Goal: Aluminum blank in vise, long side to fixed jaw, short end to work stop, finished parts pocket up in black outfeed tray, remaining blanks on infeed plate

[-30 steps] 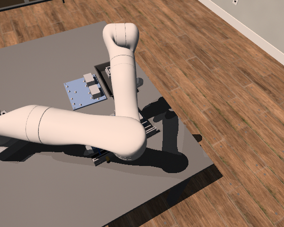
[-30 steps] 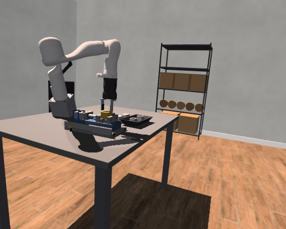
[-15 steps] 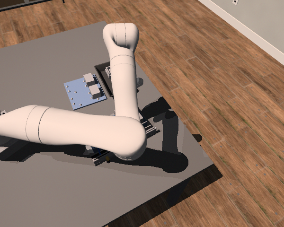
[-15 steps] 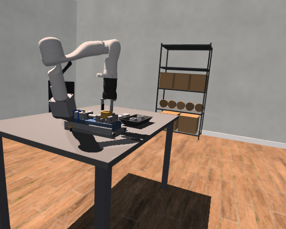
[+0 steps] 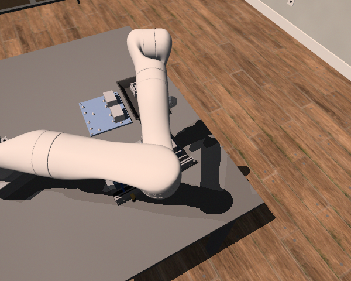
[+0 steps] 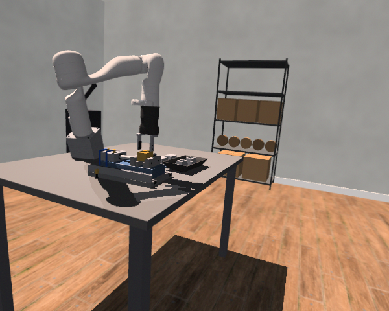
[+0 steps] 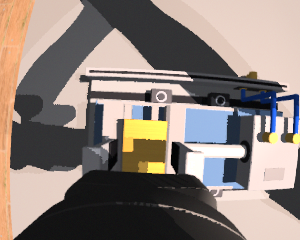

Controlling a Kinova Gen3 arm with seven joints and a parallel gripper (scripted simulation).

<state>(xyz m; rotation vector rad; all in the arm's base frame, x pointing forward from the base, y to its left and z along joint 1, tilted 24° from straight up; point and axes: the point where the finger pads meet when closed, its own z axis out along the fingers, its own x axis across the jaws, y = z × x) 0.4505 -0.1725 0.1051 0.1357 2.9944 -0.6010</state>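
The yellow brass blank lies 40 mm below my hand. Round my hand: vise 100 mm below, 60 mm behind, 10 mm to the left; then fixed jaw 60 mm below, 40 mm ahead; then infeed plate 310 mm to the left, 130 mm below, 60 mm behind.
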